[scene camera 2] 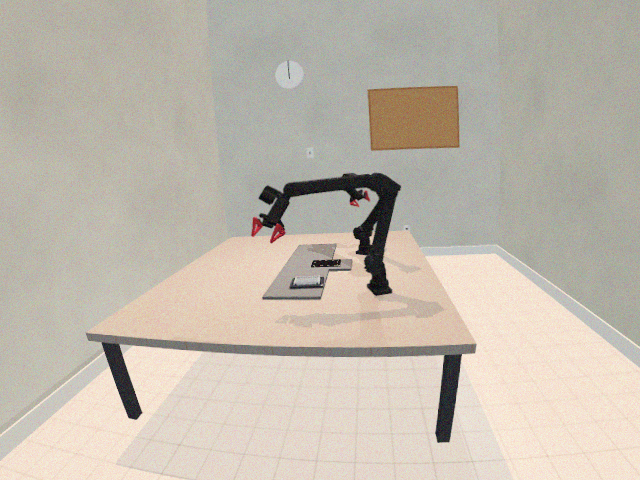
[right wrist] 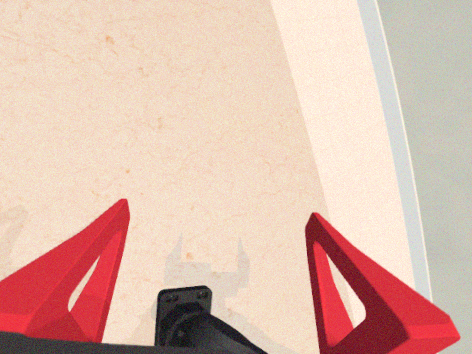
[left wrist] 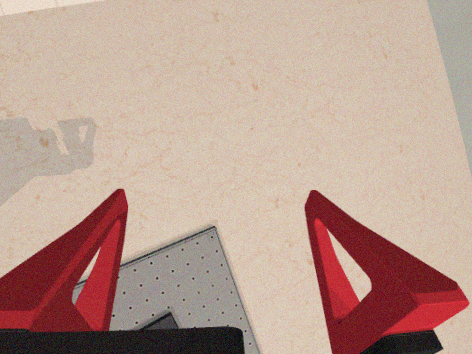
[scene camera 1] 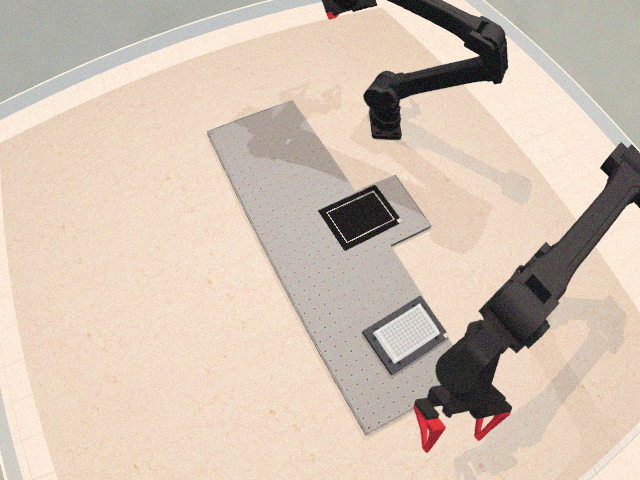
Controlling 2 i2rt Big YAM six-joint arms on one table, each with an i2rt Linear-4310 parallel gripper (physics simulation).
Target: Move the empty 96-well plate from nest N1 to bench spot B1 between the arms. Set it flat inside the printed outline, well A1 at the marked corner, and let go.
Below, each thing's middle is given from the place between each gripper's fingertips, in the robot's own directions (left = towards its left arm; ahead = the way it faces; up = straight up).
My right hand is 46 cm to the right of the black rectangle with white outline (scene camera 1: pixel 365 214), 28 cm short of it and 27 cm above it. Round my right hand: white well plate (scene camera 1: pixel 410 331) 77 cm to the left, 38 cm ahead, 26 cm below.
The white well plate is 15 cm behind my left hand, 24 cm to the right of it and 28 cm below it. From my left hand the other things lie so: black rectangle with white outline (24 cm behind, 54 cm to the right, 30 cm below).
